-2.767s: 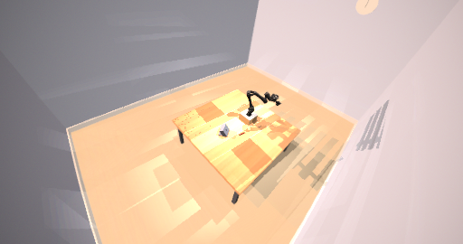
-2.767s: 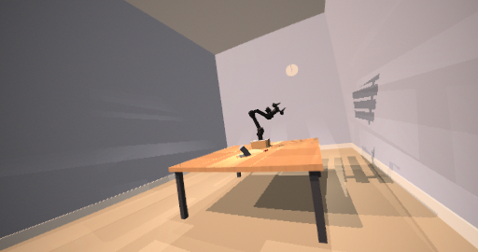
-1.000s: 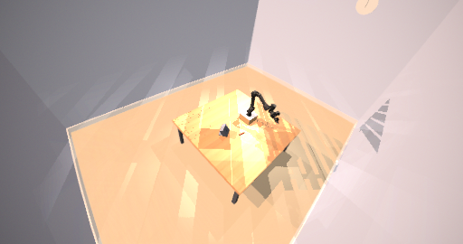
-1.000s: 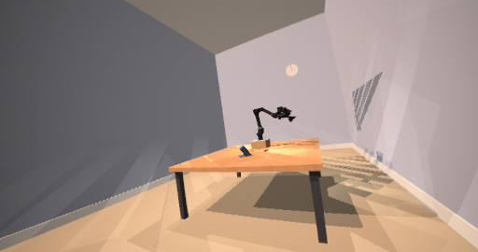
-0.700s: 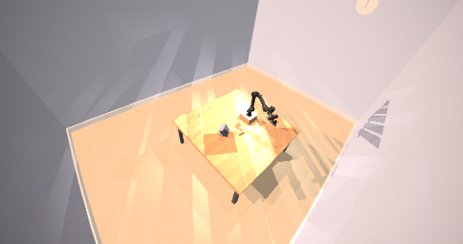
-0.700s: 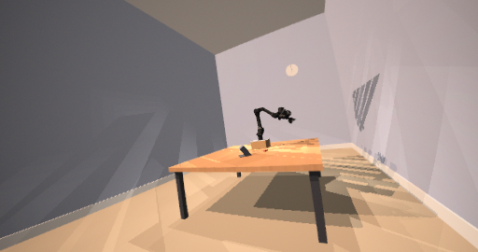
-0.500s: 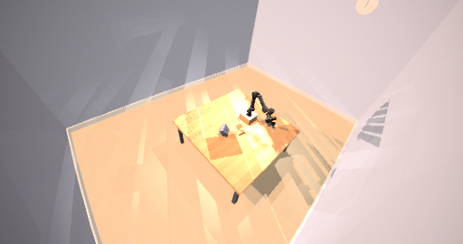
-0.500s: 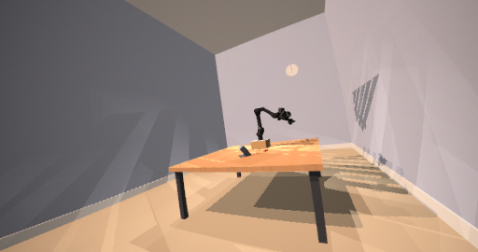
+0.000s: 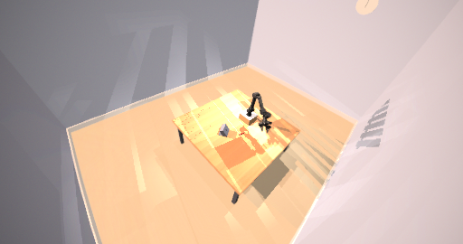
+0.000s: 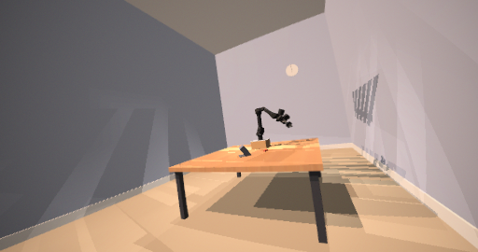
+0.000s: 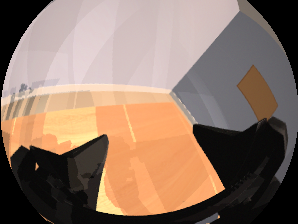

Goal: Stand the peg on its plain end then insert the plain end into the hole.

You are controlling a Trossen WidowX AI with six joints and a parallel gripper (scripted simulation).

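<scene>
Right now my gripper tip is 3 cm short of the red peg, 28 cm to the left of it and 23 cm above it. The rest, counted from my gripper tip: grey sloped panel: 16 cm ahead, 46 cm to the right, 20 cm below.
</scene>
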